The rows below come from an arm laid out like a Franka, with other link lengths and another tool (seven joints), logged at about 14 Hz.
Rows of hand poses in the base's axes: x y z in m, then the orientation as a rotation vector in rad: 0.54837, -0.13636, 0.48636, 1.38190, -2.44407, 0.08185; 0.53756, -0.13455, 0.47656, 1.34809, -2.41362, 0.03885; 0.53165, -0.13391, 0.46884, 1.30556, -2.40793, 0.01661; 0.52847, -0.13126, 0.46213, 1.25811, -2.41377, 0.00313; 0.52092, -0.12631, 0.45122, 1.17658, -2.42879, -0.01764; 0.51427, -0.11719, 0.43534, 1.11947, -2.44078, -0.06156; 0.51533, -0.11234, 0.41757, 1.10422, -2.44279, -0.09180; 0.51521, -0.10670, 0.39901, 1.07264, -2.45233, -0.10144
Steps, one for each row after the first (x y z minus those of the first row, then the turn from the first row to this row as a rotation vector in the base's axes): -0.01081, 0.00181, -0.00980, 0.00251, 0.05152, -0.01631; -0.01672, 0.00245, -0.01752, 0.00002, 0.07887, -0.04386; -0.01990, 0.00510, -0.02423, -0.00447, 0.09516, -0.07742; -0.02745, 0.01005, -0.03514, -0.01082, 0.11687, -0.13694; -0.03410, 0.01917, -0.05102, 0.00451, 0.13974, -0.18297; -0.03304, 0.02402, -0.06879, 0.02010, 0.15273, -0.19718; -0.03316, 0.02966, -0.08735, 0.02098, 0.15732, -0.22186
